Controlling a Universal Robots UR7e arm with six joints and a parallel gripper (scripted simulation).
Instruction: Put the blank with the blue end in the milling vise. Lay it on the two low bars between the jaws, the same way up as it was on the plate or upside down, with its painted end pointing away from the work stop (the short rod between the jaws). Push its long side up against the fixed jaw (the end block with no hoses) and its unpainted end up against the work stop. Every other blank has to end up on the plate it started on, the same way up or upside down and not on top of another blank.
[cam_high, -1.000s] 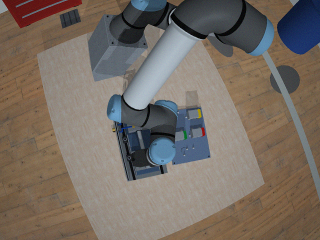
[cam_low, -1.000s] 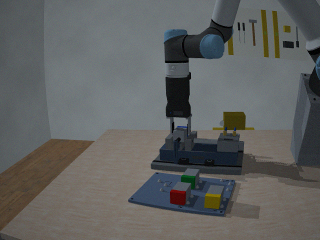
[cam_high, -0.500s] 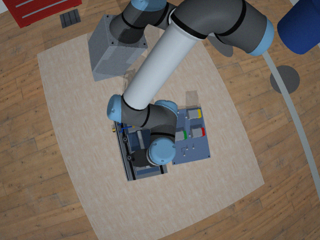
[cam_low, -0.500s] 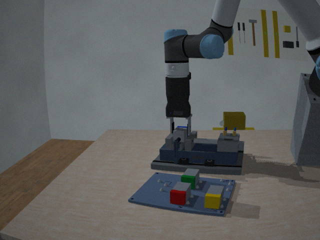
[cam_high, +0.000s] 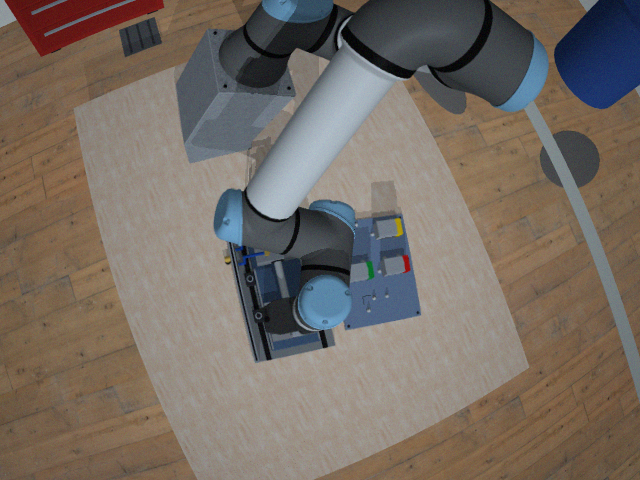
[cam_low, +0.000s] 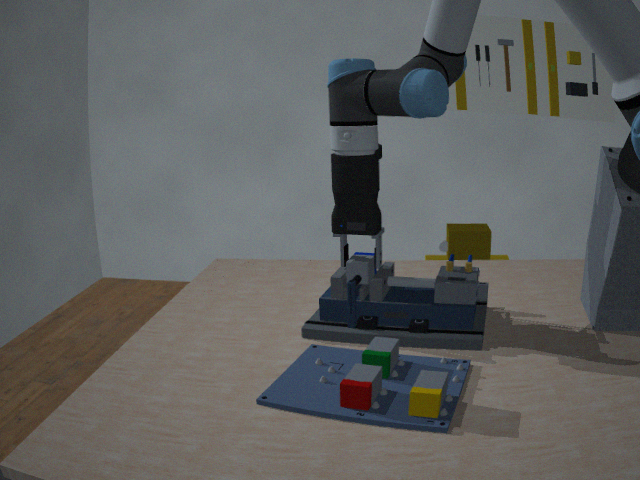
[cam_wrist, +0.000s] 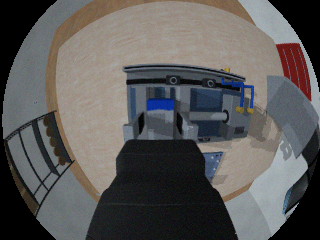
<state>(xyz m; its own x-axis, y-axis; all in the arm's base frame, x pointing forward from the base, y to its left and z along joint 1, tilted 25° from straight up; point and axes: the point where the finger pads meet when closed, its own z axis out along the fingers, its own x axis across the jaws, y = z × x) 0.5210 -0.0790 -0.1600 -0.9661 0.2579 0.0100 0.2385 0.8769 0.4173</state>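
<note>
Now: the fixed jaw 4 cm below my hand, 3 cm ahead of it and 1 cm to the right of it. Round my hand: milling vise 8 cm below, 7 cm behind, 2 cm to the left; blue plate 24 cm to the left, 12 cm below, 2 cm behind; green-ended blank 20 cm to the left, 9 cm below, 3 cm behind.
</note>
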